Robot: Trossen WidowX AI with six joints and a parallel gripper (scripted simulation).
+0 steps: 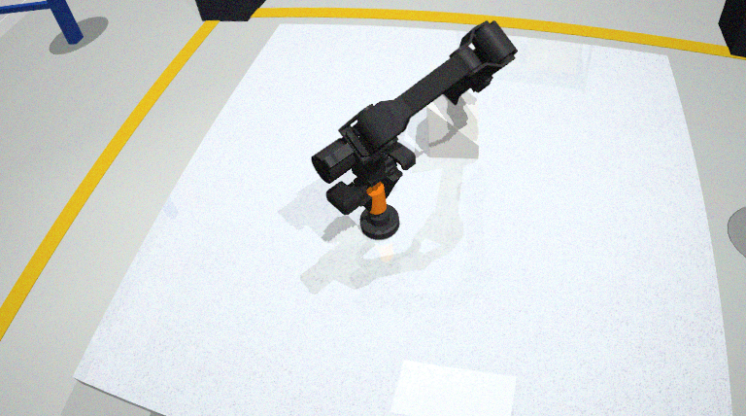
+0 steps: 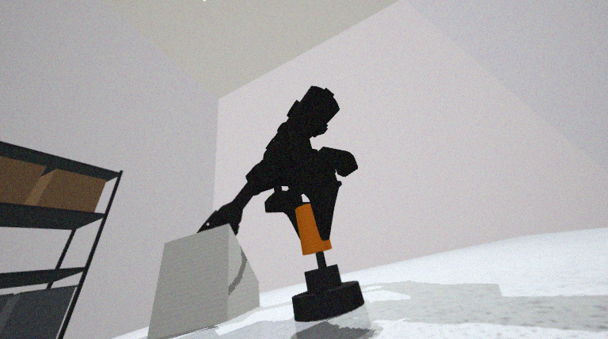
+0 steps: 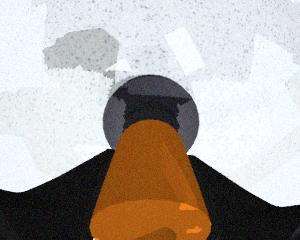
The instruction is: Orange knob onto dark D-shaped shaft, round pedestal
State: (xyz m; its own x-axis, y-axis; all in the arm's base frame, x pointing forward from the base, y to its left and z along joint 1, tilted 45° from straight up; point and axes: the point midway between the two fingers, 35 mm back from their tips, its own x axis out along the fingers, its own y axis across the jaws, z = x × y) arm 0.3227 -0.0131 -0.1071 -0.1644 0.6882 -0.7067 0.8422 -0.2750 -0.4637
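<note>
The orange knob lies 20 mm above my gripper tip. Round my gripper tip: round pedestal: 40 mm below.
</note>
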